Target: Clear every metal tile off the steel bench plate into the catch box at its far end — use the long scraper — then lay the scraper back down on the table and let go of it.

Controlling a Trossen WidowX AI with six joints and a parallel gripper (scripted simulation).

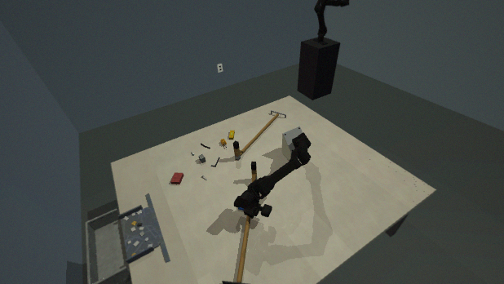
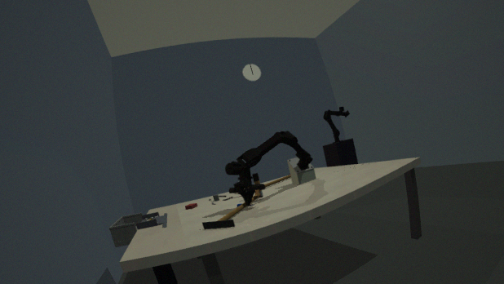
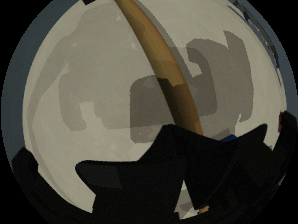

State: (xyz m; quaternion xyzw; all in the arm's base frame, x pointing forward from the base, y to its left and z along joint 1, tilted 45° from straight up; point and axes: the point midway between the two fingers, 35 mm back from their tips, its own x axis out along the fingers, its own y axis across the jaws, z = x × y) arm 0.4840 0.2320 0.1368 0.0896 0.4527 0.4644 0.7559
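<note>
The long scraper lies 20 mm ahead of my gripper tip and 50 mm above it. The rest, counted from my gripper tip: black hex key 10 mm ahead, 480 mm to the right, 10 mm below; then blue piece 70 mm to the right, 10 mm below; then red block 260 mm ahead, 480 mm to the right.
</note>
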